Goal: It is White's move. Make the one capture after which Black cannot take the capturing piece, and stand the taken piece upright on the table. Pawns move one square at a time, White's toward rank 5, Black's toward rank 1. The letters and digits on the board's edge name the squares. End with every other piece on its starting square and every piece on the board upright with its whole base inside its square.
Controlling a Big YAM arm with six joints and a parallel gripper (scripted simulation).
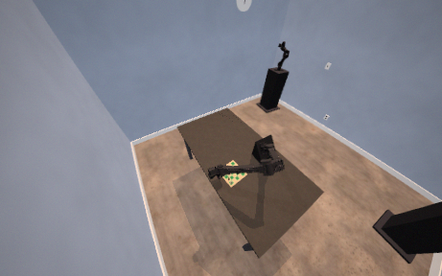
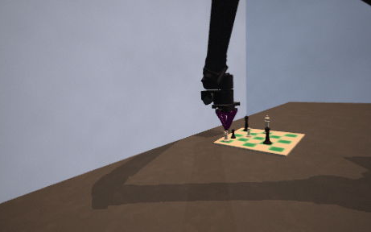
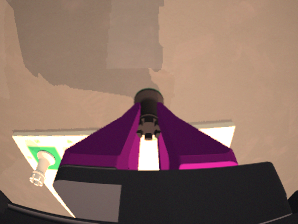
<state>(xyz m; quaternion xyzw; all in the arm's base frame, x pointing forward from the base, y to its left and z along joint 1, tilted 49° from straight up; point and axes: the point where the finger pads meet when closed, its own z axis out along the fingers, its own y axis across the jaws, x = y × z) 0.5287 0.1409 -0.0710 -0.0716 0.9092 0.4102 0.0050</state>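
The tall black piece lies 5 cm behind my hand, 5 cm to the right of it and 1 cm above it. Round my hand: white pawn (11 cm behind, 1 cm to the left); then tall white piece (13 cm behind, 6 cm to the right, 1 cm above); then chessboard (14 cm behind, 1 cm to the left, 2 cm below).
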